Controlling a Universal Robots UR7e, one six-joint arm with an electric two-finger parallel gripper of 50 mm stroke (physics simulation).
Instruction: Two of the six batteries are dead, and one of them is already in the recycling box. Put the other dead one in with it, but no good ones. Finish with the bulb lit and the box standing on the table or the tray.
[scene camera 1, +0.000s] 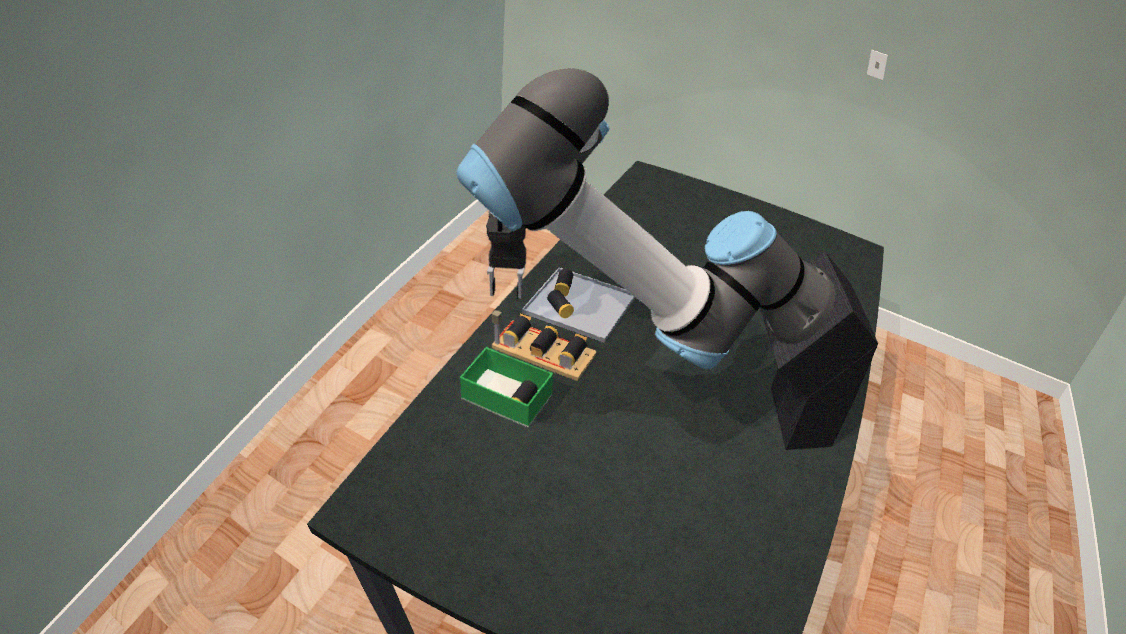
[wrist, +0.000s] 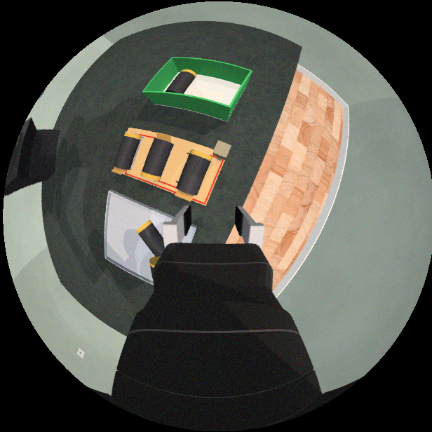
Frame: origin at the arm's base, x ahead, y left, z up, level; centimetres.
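Seen in the pictures: gripper, fingertip midpoint: (scene camera 1: 506, 294); arm's base, origin of the base link: (scene camera 1: 803, 307).
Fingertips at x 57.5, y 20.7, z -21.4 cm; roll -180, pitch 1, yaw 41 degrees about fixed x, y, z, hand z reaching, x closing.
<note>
Pixels of each thing's middle, then the offset from my fingertips to it. "spot": a spot on its surface instead. Level surfaces: height alone.
- green recycling box, body centre: (scene camera 1: 506, 386) dz -5.4, dx -16.7, dy +14.2 cm
- table with one black battery, body centre: (scene camera 1: 522, 396) dz -6.4, dx -20.1, dy +12.9 cm
- wooden holder board, surface spot: (scene camera 1: 587, 363) spot: dz -7.5, dx -20.9, dy -4.0 cm
- grey tray, body centre: (scene camera 1: 580, 302) dz -7.8, dx -5.6, dy -17.1 cm
- small post with a tan top, body centre: (scene camera 1: 497, 332) dz -4.4, dx -4.3, dy +6.1 cm
- dark table, its level: dz -8.4 cm
The green recycling box (scene camera 1: 496, 403) (wrist: 190, 106) stands on the table with one black battery (scene camera 1: 524, 391) (wrist: 181, 82) inside. Beside it, a wooden holder board (scene camera 1: 587, 363) (wrist: 178, 155) carries three batteries: one (scene camera 1: 517, 331) (wrist: 194, 172) at the post end, one (scene camera 1: 543, 341) (wrist: 158, 158) in the middle, one (scene camera 1: 572, 351) (wrist: 127, 151) at the far end. Two more batteries (scene camera 1: 564, 281) (scene camera 1: 560, 303) lie on the grey tray (scene camera 1: 598, 307) (wrist: 122, 220), partly hidden in the wrist view. My gripper (scene camera 1: 505, 293) (wrist: 212, 214) is open and empty, above the table's edge by the tray. I cannot make out a lit bulb.
A small post with a tan top (scene camera 1: 497, 326) (wrist: 222, 149) stands at the board's end near the table edge. The dark table (scene camera 1: 630, 488) (wrist: 90, 100) ends close beside the box, board and tray, with wooden floor beyond. My arm reaches over the table from its base.
</note>
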